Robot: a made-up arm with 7 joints.
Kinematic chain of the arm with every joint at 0, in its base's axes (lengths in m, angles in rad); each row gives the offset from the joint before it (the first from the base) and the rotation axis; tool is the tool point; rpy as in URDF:
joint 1: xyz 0 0 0.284 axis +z
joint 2: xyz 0 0 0 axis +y
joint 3: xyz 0 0 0.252 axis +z
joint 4: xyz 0.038 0 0 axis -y
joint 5: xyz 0.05 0 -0.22 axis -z
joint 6: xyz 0 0 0 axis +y
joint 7: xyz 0.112 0 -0.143 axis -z
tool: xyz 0 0 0 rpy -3.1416 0 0
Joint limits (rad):
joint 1: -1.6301..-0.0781
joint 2: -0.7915..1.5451
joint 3: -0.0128..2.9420
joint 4: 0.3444..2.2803
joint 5: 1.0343..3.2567
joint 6: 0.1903..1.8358
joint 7: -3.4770..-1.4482
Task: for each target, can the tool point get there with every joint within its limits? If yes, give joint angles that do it. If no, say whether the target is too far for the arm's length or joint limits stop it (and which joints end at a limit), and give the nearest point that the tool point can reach.
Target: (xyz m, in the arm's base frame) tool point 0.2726 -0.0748 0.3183
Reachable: yes | joints -0.8602 -0.4190 0.6991 0.6164 2.5446 0.4065 -1.7582
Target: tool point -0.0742 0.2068 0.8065
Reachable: yes | joints -0.2146 0.5668 2.6611 1.7683 1.4123 0.7203 -2.5876
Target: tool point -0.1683 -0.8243 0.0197
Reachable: no: too far | nearest point -0.1005 -0.5979 0.0927 | short by 0.247 m
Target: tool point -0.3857 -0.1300 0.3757
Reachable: no: joint limits stop it (at a limit: joint 1, joint 3, joint 6) | nearest point -0.3759 -0.0719 0.3744 | short by 0.059 m
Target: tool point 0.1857 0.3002 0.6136
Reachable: yes | joints -0.5821 0.7719 1.9668 1.4567 1.2284 1.1683 -1.6645
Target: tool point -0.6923 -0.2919 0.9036
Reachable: no: too far | nearest point -0.4474 -0.0488 0.6945 | short by 0.404 m
